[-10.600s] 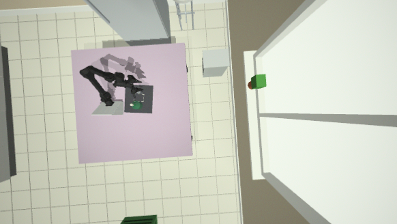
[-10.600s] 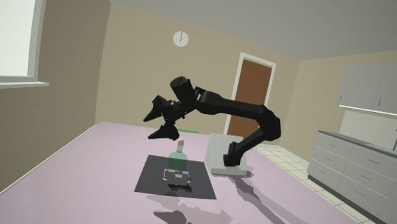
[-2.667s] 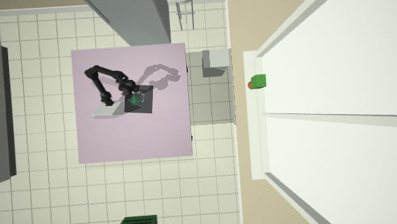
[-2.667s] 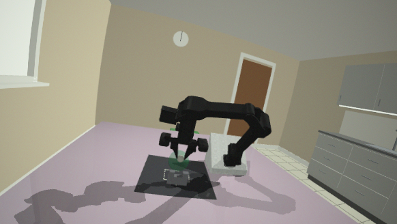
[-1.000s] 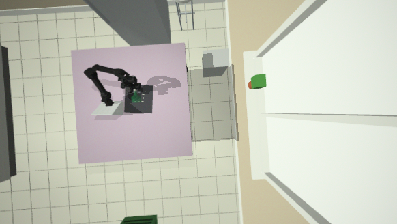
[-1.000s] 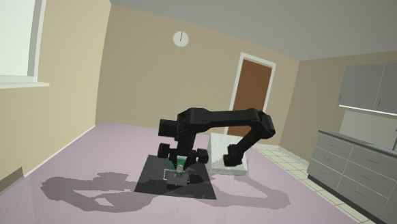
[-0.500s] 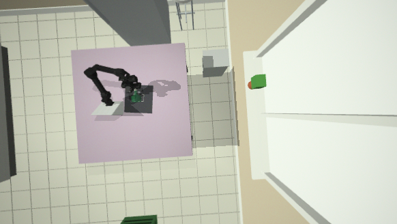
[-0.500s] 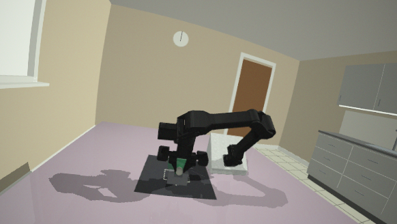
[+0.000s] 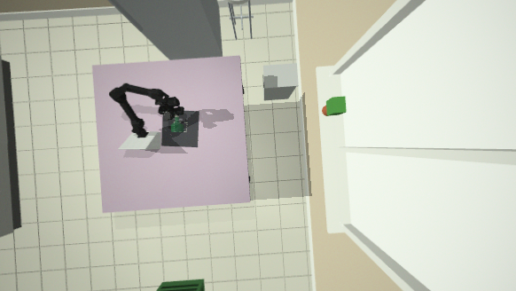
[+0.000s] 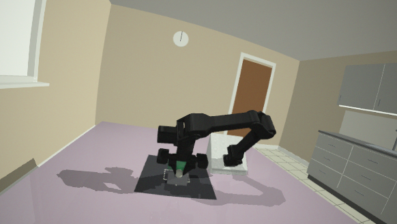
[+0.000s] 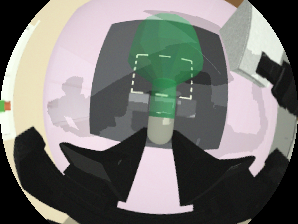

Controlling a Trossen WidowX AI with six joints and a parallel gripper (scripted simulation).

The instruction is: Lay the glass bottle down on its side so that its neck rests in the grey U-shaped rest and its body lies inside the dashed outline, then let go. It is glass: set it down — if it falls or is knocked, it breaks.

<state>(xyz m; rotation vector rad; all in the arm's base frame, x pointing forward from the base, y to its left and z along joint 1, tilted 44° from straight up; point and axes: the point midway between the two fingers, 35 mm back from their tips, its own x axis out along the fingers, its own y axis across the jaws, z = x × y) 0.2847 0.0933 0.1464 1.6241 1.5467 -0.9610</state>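
The green glass bottle lies 50 mm to the right of my gripper tip and 10 mm below it. Round my gripper tip: dark mat 100 mm to the right, 60 mm below, 10 mm behind.
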